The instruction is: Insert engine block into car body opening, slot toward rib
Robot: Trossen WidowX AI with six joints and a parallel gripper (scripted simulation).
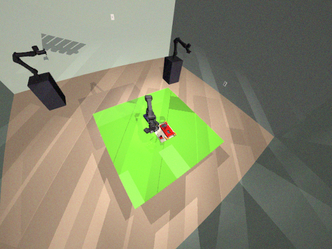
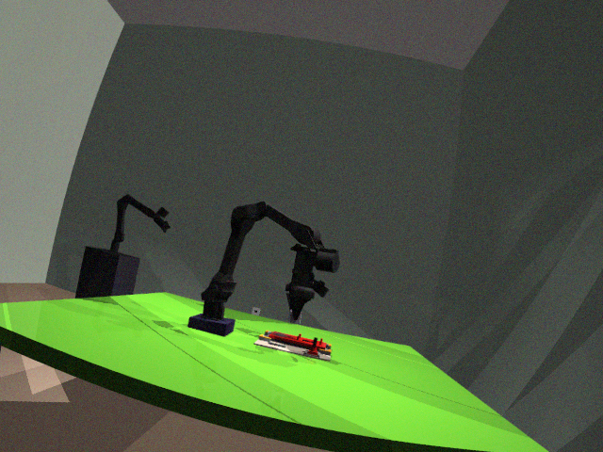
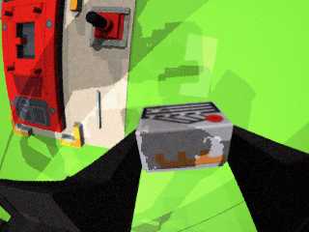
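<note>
Right now the engine block is right at my gripper tip. Round my gripper tip: black peg: 7 cm ahead, 9 cm to the left, 9 cm below; then beige base plate: 2 cm ahead, 19 cm to the left, 11 cm below.
</note>
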